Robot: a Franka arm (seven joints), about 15 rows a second.
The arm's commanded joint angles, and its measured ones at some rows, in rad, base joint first. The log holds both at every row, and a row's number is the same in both.
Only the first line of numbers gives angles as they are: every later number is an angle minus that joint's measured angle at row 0.
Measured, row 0:
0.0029 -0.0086 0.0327 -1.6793 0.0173 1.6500 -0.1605
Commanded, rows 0 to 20:
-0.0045 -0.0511 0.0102 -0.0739 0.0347 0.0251 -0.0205
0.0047 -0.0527 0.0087 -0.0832 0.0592 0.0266 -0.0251
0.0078 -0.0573 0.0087 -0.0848 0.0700 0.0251 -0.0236
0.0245 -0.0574 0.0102 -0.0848 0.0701 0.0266 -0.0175
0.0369 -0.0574 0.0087 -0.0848 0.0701 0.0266 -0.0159
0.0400 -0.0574 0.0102 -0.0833 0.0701 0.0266 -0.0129
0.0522 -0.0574 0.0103 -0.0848 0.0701 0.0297 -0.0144
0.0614 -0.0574 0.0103 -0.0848 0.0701 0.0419 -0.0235
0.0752 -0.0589 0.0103 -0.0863 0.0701 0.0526 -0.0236
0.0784 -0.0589 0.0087 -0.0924 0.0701 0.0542 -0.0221
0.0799 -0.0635 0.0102 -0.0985 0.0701 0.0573 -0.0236
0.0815 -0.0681 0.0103 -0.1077 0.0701 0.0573 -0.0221
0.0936 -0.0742 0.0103 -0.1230 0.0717 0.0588 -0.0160
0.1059 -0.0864 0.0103 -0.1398 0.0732 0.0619 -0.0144
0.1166 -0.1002 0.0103 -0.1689 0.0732 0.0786 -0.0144
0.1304 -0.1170 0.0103 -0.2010 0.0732 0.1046 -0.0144
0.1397 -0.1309 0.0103 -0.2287 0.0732 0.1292 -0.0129
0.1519 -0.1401 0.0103 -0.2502 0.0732 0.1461 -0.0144
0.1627 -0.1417 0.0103 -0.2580 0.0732 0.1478 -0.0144
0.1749 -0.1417 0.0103 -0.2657 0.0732 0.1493 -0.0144
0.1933 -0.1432 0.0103 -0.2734 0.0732 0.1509 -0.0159
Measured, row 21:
0.1724 -0.1060 0.0130 -0.2165 0.0555 0.1212 -0.0001
